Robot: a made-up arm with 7 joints.
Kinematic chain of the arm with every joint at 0, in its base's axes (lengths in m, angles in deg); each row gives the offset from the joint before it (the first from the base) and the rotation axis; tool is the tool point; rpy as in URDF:
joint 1: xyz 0 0 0.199 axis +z
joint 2: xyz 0 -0.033 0.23 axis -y
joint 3: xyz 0 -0.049 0.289 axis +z
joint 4: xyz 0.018 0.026 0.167 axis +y
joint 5: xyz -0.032 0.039 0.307 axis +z
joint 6: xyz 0 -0.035 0.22 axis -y
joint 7: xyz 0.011 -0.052 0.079 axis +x
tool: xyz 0 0 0 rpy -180 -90 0
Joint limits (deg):
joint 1: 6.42..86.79
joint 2: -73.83..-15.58
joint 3: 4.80..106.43
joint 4: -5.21..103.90
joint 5: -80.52..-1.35
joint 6: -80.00..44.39
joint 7: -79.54..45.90
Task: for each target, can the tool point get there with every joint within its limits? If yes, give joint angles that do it. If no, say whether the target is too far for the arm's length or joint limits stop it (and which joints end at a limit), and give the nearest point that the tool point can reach.
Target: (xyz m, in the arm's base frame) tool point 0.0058 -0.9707 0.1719
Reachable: no: joint limits stop it (at a limit: joint 1, joint 2, joint 3, joint 4, joint 6) | nearest point 0.4386 -0.0238 0.0070 | short by 1.054 m
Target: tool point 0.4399 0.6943 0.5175
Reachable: yes | joints 49.62 -38.07 18.33 88.17 -59.95 -8.10 28.83
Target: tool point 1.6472 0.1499 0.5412
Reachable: no: too far | nearest point 1.0554 0.0968 0.5429 | short by 0.594 m
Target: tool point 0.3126 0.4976 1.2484
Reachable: yes | joints 63.72 -24.11 16.83 16.70 -13.40 -57.88 -70.09
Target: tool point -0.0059 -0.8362 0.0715
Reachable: no: joint limits stop it (at a limit: joint 1, joint 2, joint 3, joint 4, joint 6) | nearest point 0.4319 -0.0204 0.0071 | short by 0.928 m
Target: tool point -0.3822 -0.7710 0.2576
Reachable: no: joint limits stop it (at a limit: joint 1, joint 2, joint 3, joint 4, joint 5) | nearest point -0.4501 -0.0255 0.7370 | short by 0.889 m
